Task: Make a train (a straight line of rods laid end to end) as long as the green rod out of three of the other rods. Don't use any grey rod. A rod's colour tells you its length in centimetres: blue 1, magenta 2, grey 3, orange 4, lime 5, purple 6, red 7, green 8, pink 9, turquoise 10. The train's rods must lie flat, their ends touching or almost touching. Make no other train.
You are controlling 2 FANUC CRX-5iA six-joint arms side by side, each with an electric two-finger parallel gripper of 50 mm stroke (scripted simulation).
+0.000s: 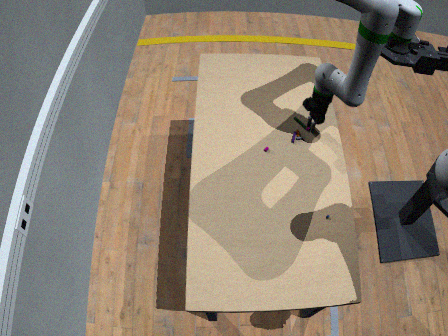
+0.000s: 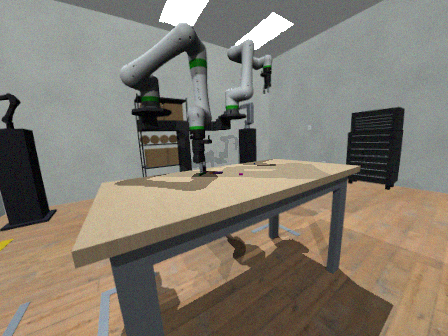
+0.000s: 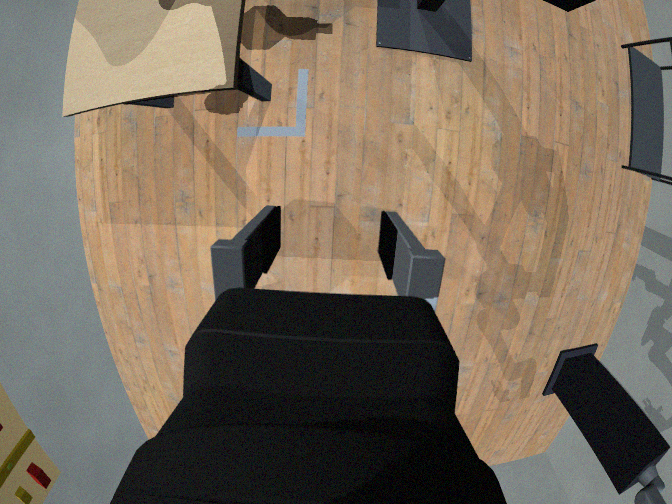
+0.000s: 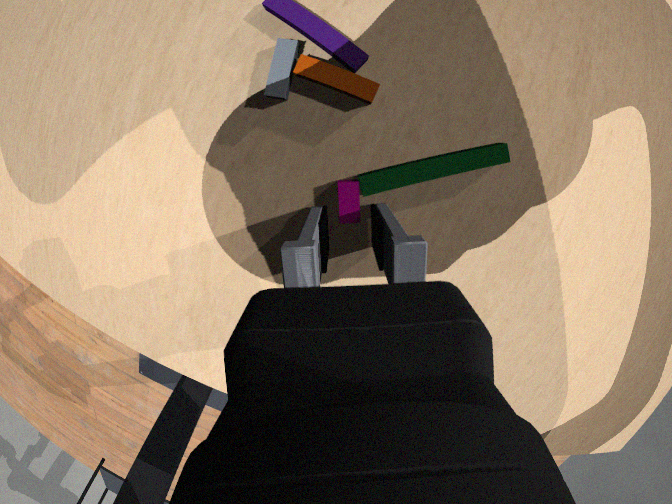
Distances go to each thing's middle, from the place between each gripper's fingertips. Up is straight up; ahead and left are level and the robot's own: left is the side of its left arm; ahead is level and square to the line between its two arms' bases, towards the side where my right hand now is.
Right now my right hand is 4 cm short of the green rod [image 4: 417,171], 3 cm to the left of it and 2 cm above it. Round my right hand: orange rod [image 4: 308,68]: 7 cm ahead, 3 cm to the left, 2 cm below; grey rod [image 4: 286,51]: 6 cm to the left, 6 cm ahead, 2 cm below.
The grey rod is 99 cm to the right of my left hand, 71 cm below it and 45 cm ahead of it. From my left hand the other things lie so: orange rod 102 cm to the right, 71 cm below, 45 cm ahead; then green rod 108 cm to the right, 71 cm below, 43 cm ahead.
